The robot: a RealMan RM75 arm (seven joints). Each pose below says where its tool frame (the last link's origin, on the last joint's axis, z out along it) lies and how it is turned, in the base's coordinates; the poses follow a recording.
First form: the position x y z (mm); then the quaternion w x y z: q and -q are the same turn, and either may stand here.
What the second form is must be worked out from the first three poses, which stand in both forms.
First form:
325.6, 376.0, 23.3, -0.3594, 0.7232, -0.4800, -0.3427
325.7, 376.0, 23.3, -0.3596, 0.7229, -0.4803, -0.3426
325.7, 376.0, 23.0, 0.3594, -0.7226, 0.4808, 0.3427
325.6, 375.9, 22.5, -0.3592, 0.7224, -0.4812, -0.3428
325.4, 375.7, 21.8, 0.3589, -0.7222, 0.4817, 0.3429
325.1, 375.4, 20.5, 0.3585, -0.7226, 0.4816, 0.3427
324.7, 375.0, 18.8, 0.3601, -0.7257, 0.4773, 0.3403
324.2, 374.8, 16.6, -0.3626, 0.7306, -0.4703, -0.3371
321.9, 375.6, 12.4, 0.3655, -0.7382, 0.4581, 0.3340
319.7, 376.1, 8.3, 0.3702, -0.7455, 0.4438, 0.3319
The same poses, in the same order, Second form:
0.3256, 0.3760, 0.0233, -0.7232, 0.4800, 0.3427, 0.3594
0.3257, 0.3760, 0.0233, -0.7229, 0.4803, 0.3426, 0.3596
0.3257, 0.3760, 0.0230, -0.7226, 0.4808, 0.3427, 0.3594
0.3256, 0.3759, 0.0225, -0.7224, 0.4812, 0.3428, 0.3592
0.3254, 0.3757, 0.0218, -0.7222, 0.4817, 0.3429, 0.3589
0.3251, 0.3754, 0.0205, -0.7226, 0.4816, 0.3427, 0.3585
0.3247, 0.3750, 0.0188, -0.7257, 0.4773, 0.3403, 0.3601
0.3242, 0.3748, 0.0166, -0.7306, 0.4703, 0.3371, 0.3626
0.3219, 0.3756, 0.0124, -0.7382, 0.4581, 0.3340, 0.3655
0.3197, 0.3761, 0.0083, -0.7455, 0.4438, 0.3319, 0.3702

